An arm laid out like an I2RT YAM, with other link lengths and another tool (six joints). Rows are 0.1 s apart.
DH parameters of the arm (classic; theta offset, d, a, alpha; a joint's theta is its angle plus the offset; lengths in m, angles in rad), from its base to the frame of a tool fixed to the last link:
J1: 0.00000 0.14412 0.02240 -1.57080
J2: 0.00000 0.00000 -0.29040 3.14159
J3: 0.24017 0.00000 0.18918 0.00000
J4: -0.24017 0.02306 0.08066 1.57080
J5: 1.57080 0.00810 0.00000 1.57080
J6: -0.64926 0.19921 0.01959 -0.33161
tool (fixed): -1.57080 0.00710 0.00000 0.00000
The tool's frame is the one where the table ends.
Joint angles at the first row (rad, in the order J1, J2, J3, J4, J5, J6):
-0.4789 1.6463 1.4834 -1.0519 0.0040 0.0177
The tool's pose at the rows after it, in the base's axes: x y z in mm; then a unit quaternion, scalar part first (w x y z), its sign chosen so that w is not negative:
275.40 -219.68 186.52 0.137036 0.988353 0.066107 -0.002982
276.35 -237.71 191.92 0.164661 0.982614 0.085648 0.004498
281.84 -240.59 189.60 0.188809 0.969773 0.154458 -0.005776
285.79 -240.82 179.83 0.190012 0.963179 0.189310 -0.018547
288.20 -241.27 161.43 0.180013 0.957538 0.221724 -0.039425
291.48 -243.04 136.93 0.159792 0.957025 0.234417 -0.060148
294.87 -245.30 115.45 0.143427 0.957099 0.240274 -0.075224
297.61 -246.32 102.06 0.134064 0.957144 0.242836 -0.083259
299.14 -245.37 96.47 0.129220 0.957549 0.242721 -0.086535
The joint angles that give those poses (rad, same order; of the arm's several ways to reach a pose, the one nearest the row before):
-0.5598 1.6470 1.4834 -0.9989 0.0040 -0.0910
-0.6041 1.6482 1.4830 -0.9558 0.0036 -0.1852
-0.6079 1.6630 1.4829 -0.9413 0.0036 -0.3382
-0.6056 1.6939 1.4830 -0.9364 0.0029 -0.4069
-0.6056 1.7470 1.4822 -0.9348 0.0029 -0.4679
-0.6052 1.8198 1.4822 -0.9230 0.0029 -0.4839
-0.6052 1.8847 1.4822 -0.9039 0.0029 -0.4885
-0.6033 1.9251 1.4822 -0.8886 0.0029 -0.4877
-0.5987 1.9415 1.4822 -0.8837 0.0029 -0.4809

